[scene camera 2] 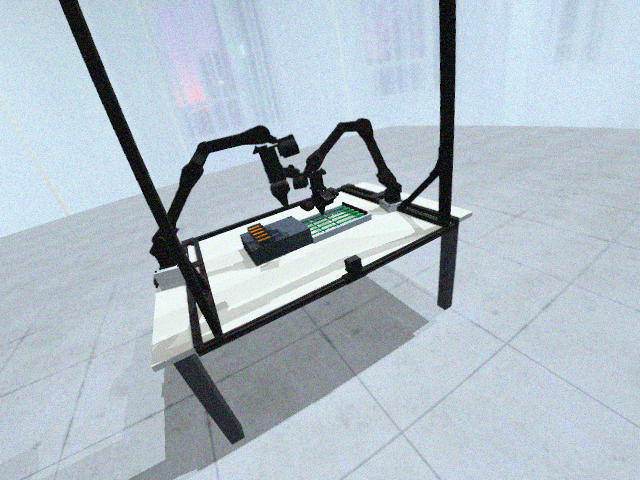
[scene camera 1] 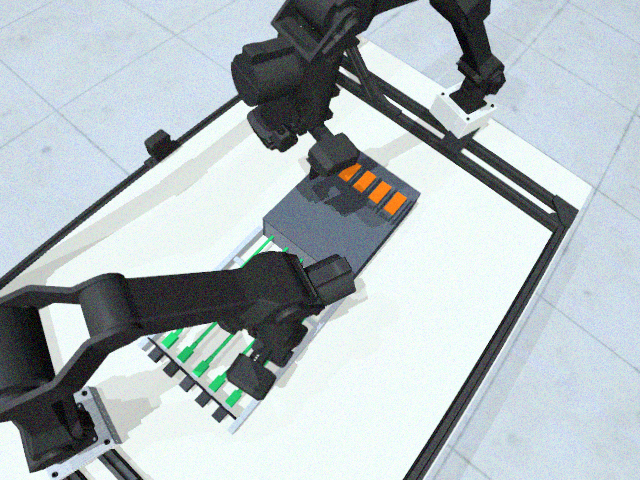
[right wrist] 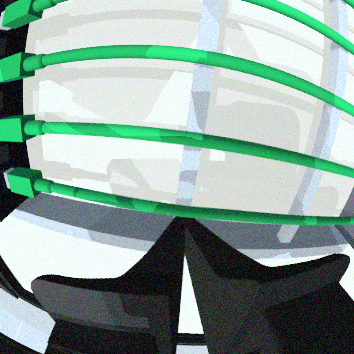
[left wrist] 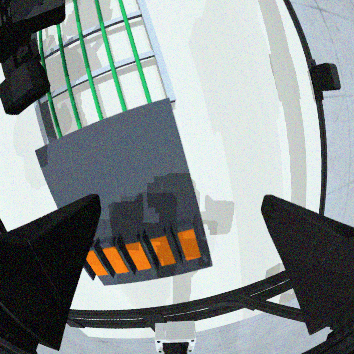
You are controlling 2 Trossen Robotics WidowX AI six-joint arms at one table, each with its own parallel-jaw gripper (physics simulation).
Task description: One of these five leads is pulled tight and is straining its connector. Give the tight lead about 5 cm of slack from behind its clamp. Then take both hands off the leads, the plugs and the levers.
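Where they show: left gripper, fingertip midpoint: [scene camera 2: 286, 204] [scene camera 1: 296, 157] [left wrist: 184, 203]; right gripper, fingertip midpoint: [scene camera 2: 322, 214] [scene camera 1: 282, 353] [right wrist: 182, 222] [left wrist: 38, 58]; left arm's base, link origin: [scene camera 2: 170, 263] [scene camera 1: 467, 100] [left wrist: 174, 346]; right arm's base, link origin: [scene camera 2: 393, 200] [scene camera 1: 70, 432].
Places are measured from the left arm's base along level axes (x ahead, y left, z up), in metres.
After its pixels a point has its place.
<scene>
Five green leads [left wrist: 112, 67] @[z -0.050, x 0.588, y 0.093 m] run side by side from green plugs [scene camera 1: 186, 353] @[z -0.047, x 0.759, y 0.146 m] [right wrist: 22, 181] @[z -0.046, x 0.728, y 0.241 m] to a dark grey clamp box [scene camera 1: 305, 217] @[z -0.010, x 0.472, y 0.056 m] [scene camera 2: 289, 227] @[z -0.010, x 0.462, y 0.073 m] [left wrist: 115, 145] @[z -0.010, x 0.484, y 0.077 m]. Which lead is tight cannot be told. Orange levers [scene camera 1: 395, 203] [left wrist: 189, 244] sit in a row at the box's far end from the leads. My right gripper [right wrist: 182, 222] @[z -0.055, x 0.630, y 0.228 m] [scene camera 2: 322, 211] @[z -0.055, x 0.630, y 0.228 m] is shut with nothing between its fingers. In the right wrist view its tips meet the lower edge of the lowest lead [right wrist: 100, 196] @[z -0.050, x 0.676, y 0.228 m]; contact cannot be told. My left gripper [left wrist: 184, 203] @[z 0.109, x 0.469, y 0.009 m] [scene camera 2: 285, 204] @[z 0.109, x 0.469, y 0.009 m] is wide open and empty above the lever end of the box.
A pale frame rail [scene camera 1: 242, 415] [left wrist: 157, 52] borders the leads, and thin crossbars [right wrist: 202, 75] @[z -0.055, x 0.653, y 0.157 m] pass beneath them. Dark sockets [scene camera 1: 187, 382] @[z -0.044, x 0.779, y 0.188 m] line the plug end. A black rail [scene camera 1: 491, 330] @[z -0.070, x 0.290, y 0.414 m] runs round the white table [scene camera 1: 439, 310] @[z -0.076, x 0.345, y 0.321 m]. A small black block [scene camera 1: 159, 143] @[z -0.026, x 0.619, y -0.239 m] [scene camera 2: 353, 264] @[z -0.035, x 0.616, y -0.265 m] [left wrist: 327, 76] @[z -0.030, x 0.614, y -0.240 m] sits on that rail.
</scene>
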